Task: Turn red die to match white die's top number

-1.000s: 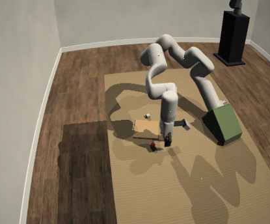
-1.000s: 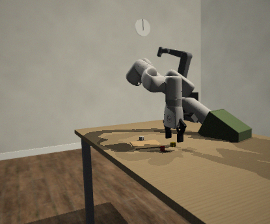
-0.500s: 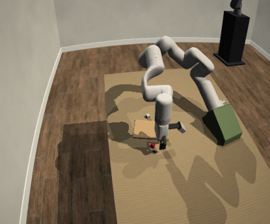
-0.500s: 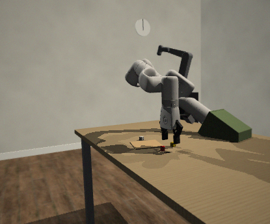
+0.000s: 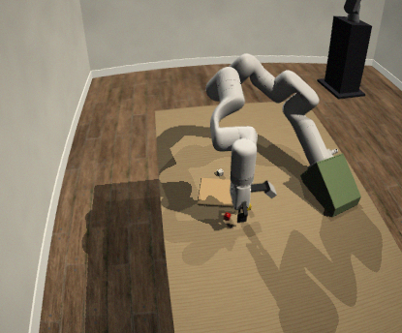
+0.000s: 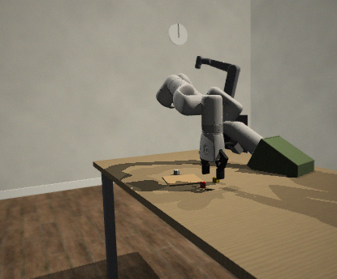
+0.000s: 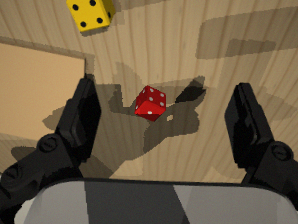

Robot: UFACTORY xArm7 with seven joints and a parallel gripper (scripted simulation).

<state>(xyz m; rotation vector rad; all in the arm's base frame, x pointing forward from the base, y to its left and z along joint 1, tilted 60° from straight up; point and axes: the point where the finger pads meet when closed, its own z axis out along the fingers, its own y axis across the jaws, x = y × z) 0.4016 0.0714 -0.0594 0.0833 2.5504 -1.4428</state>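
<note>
My gripper is now 4 cm short of the red die, 4 cm above it and 2 cm to the left of it. From my hand the other things lie so: tan mat: 15 cm to the right, 5 cm below, 3 cm ahead; white die: 24 cm to the right, 4 cm below, 2 cm behind; yellow die: 5 cm behind, 4 cm to the right, 4 cm below.
</note>
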